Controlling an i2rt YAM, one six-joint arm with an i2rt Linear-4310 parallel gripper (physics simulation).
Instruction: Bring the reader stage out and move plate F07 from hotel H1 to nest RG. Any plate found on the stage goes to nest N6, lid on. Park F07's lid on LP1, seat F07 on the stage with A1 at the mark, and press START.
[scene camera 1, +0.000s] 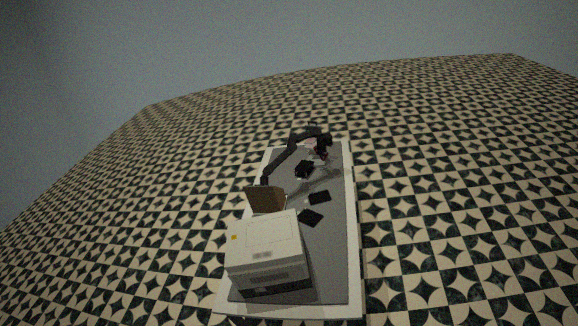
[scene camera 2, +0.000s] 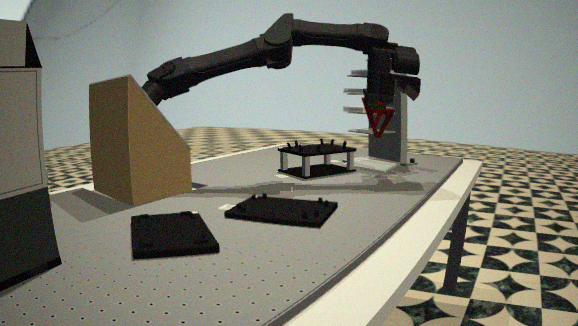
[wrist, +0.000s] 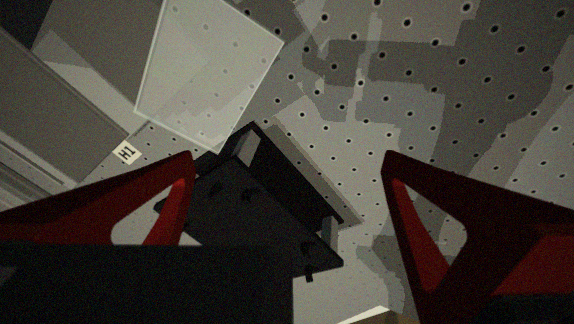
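Where they show: gripper, between the fingertips: (scene camera 1: 320, 157) (scene camera 2: 375, 132) (wrist: 288, 161); arm's base, origin of its link: (scene camera 1: 264, 187) (scene camera 2: 136, 112).
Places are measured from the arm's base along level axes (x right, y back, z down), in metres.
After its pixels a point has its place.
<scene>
My gripper (scene camera 1: 324, 156) @(x -0.451, y -0.351, z 0.066 m) (scene camera 2: 378, 134) @(x -0.451, y -0.351, z 0.066 m) (wrist: 288, 161) @(x -0.451, y -0.351, z 0.066 m) is open and empty, pointing down in front of hotel H1 (scene camera 2: 387, 149) @(x -0.644, y -0.293, z 0.134 m), a grey upright with several clear shelves. The H1 label (wrist: 127, 152) @(x -0.566, y -0.152, z 0.173 m) lies at the left in the wrist view, beside a clear sheet (wrist: 210, 75) @(x -0.518, y -0.309, z 0.160 m) that may be a shelf. A raised black stand (scene camera 1: 304, 168) @(x -0.372, y -0.216, z 0.113 m) (scene camera 2: 316, 149) @(x -0.385, y -0.219, z 0.113 m) (wrist: 260, 205) @(x -0.426, y -0.256, z 0.113 m) with pegs is partly behind the left finger and the gripper body in the wrist view. Two low black nests (scene camera 2: 281, 211) @(x -0.054, y -0.390, z 0.163 m) (scene camera 2: 175, 235) @(x 0.145, y -0.366, z 0.161 m) lie on the table. Plate F07, its lid, the stage and START cannot be made out.
The large white reader box (scene camera 1: 270, 240) @(x 0.592, y -0.260, z -0.138 m) (scene camera 2: 20, 125) @(x 0.357, y -0.342, z -0.013 m) stands at the near end in scene view 1. A tall tan wedge (scene camera 1: 265, 198) @(x 0.084, y -0.028, z 0.034 m) (scene camera 2: 150, 155) @(x 0.030, y -0.114, z 0.085 m) stands beside it, near the arm's base. The table has a white rim (scene camera 2: 380, 265) @(x 0.006, y -0.608, z 0.186 m). The arm casts a shadow across the grey top.
</scene>
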